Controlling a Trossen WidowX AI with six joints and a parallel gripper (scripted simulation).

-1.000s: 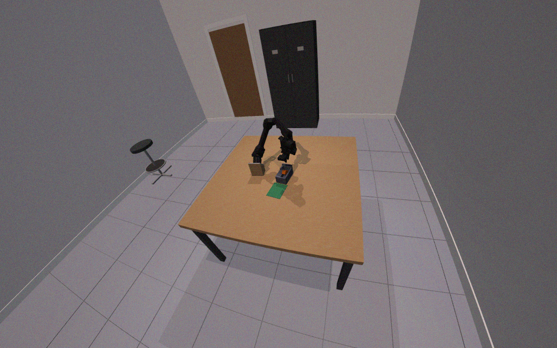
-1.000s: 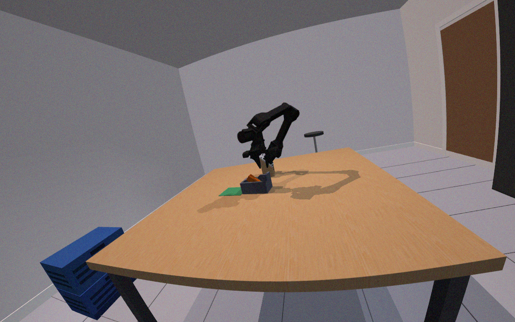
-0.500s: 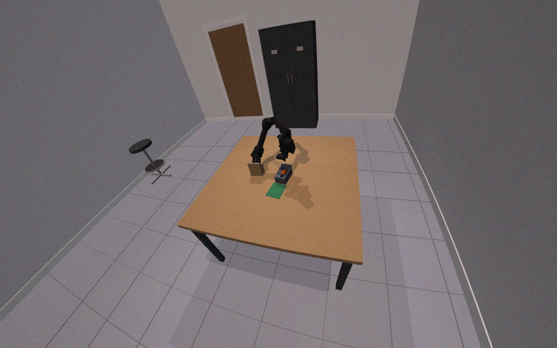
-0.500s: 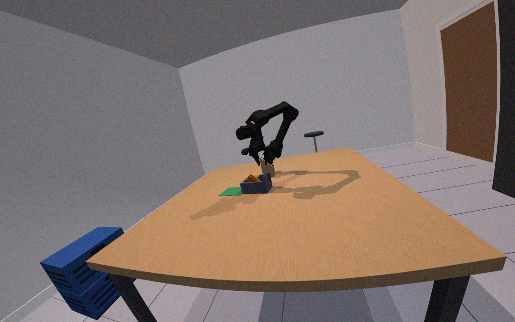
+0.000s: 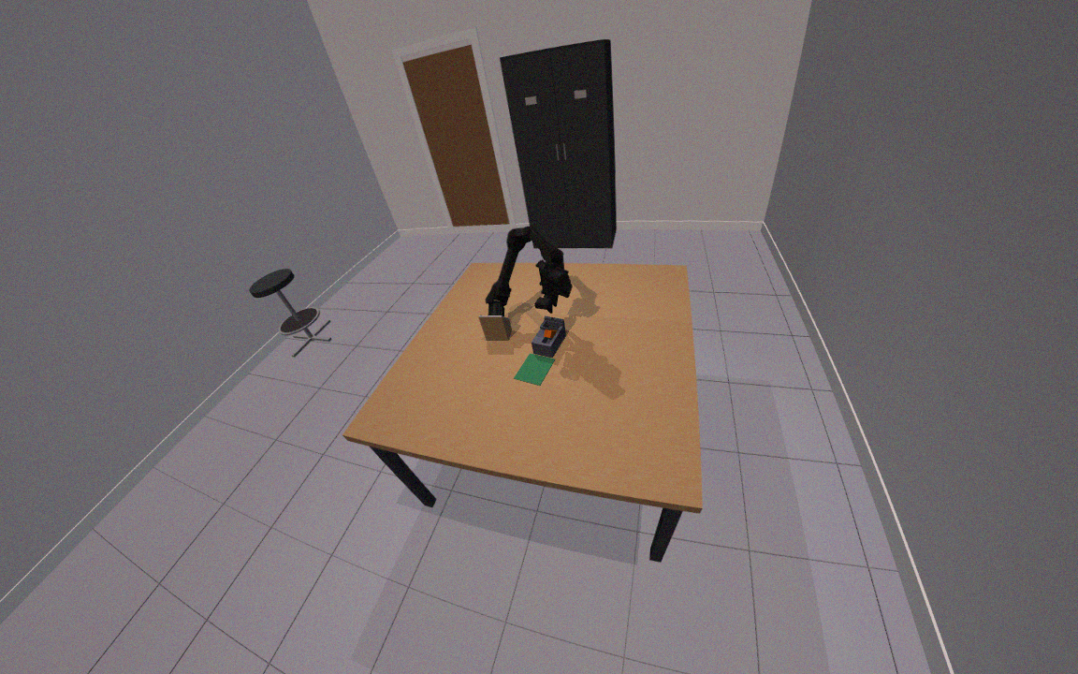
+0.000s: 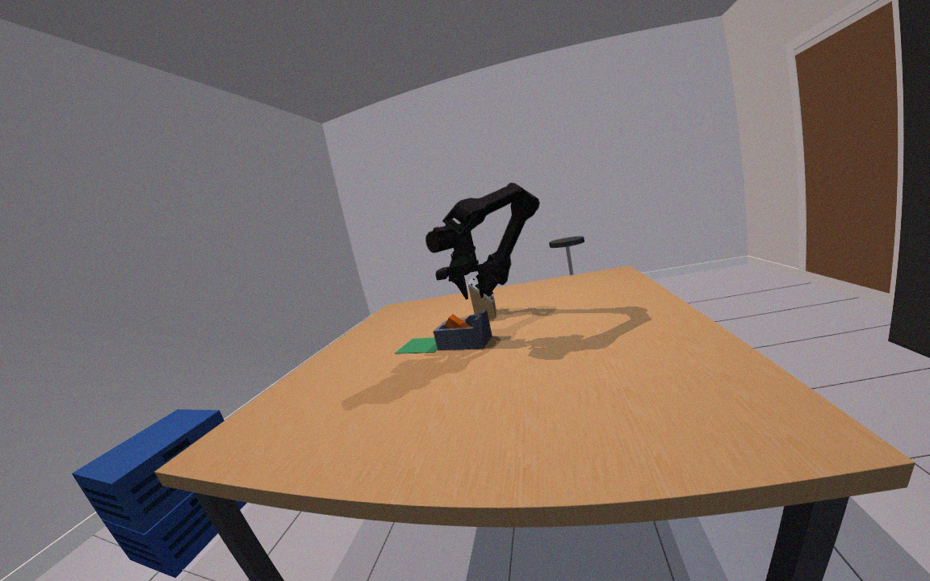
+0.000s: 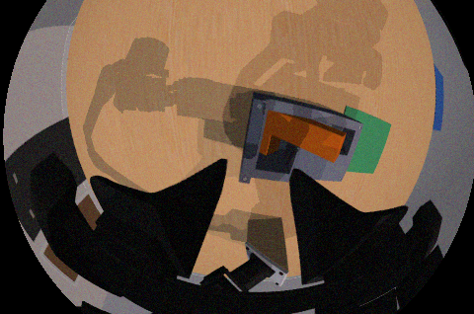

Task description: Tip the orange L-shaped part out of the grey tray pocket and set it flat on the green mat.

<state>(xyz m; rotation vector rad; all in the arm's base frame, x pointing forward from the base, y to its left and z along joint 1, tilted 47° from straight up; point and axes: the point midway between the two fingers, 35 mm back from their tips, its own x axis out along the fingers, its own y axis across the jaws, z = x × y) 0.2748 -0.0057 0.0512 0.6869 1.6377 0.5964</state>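
Now: the orange L-shaped part 10 mm behind my gripper tip, 40 mm to the right of it and 100 mm below it. Round my gripper tip: green mat: 40 mm behind, 220 mm to the right, 160 mm below.
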